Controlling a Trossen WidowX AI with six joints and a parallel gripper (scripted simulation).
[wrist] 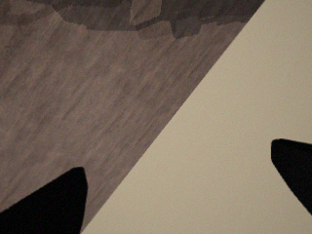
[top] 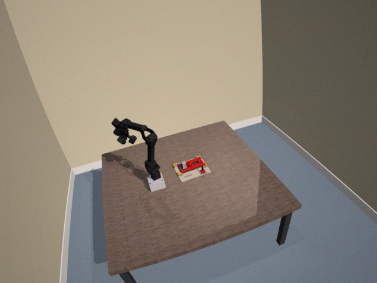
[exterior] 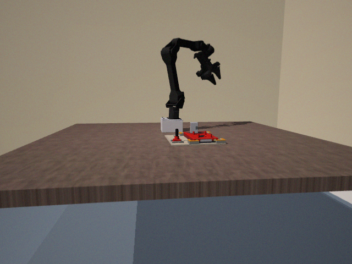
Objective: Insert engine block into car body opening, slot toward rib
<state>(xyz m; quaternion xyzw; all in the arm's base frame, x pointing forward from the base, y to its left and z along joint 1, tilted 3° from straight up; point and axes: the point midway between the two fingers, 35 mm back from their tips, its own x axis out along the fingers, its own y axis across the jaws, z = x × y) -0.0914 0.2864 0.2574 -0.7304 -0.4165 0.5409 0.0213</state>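
My gripper tip is 34 cm short of the grey engine block, 29 cm to the left of it and 23 cm above it. Round my gripper tip: black post 44 cm ahead, 41 cm to the right, 25 cm below.
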